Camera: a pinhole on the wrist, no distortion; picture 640 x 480 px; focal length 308.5 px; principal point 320.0 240.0 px. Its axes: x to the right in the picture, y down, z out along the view. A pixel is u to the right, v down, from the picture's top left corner.
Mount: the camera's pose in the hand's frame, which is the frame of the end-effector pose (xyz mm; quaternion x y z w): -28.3 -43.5 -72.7 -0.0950 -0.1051 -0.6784 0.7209
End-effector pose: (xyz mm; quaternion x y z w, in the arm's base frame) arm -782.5 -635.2 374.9 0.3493 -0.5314 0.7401 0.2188
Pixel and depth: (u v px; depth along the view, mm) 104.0 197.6 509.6
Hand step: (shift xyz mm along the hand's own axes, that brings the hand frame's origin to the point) -130.2 436.5 316.0
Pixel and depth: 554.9 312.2 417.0
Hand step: 77.9 -225.1 417.2
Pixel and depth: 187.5 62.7 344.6
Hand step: -242.3 182.5 215.4
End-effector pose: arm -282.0 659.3 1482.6 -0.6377 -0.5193 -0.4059 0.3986
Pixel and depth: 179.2 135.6 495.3
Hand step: -219.8 301.3 338.4
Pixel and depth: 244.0 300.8 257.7
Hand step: 12.9 92.5 157.1
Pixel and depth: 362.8 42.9 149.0
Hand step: -125.5 -27.5 75.6
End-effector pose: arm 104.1 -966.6 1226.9 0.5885 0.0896 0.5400 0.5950
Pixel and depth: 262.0 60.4 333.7
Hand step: -233.4 98.0 228.9
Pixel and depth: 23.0 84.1 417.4
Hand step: -271.4 445.2 214.1
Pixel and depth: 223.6 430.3 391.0
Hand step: 196.6 197.7 269.7
